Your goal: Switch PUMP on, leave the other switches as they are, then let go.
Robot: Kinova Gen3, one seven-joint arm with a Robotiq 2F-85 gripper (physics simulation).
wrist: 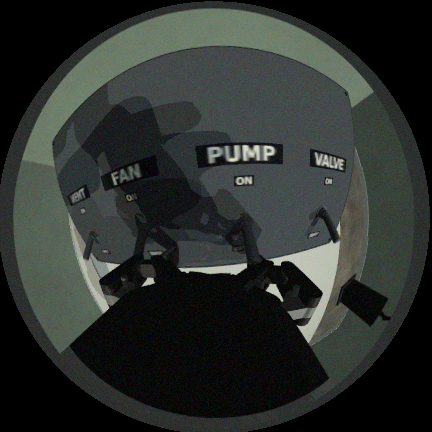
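The dark grey switch panel fills the upper middle of the wrist view. The PUMP lever hangs down, away from its ON label. The FAN lever, VENT lever and VALVE lever also point down. My gripper is open, with nothing between its fingers, at the panel's lower edge. Its right fingertip overlaps the lower end of the PUMP lever in the view; I cannot tell whether they touch. The left fingertip is close to the FAN lever's lower end. The PUMP OFF label is largely hidden.
The arm's shadow covers the left and middle of the panel. A pale surface shows below it, with a brown strip on the right. A black block stands at the lower right. Green surfaces surround the panel.
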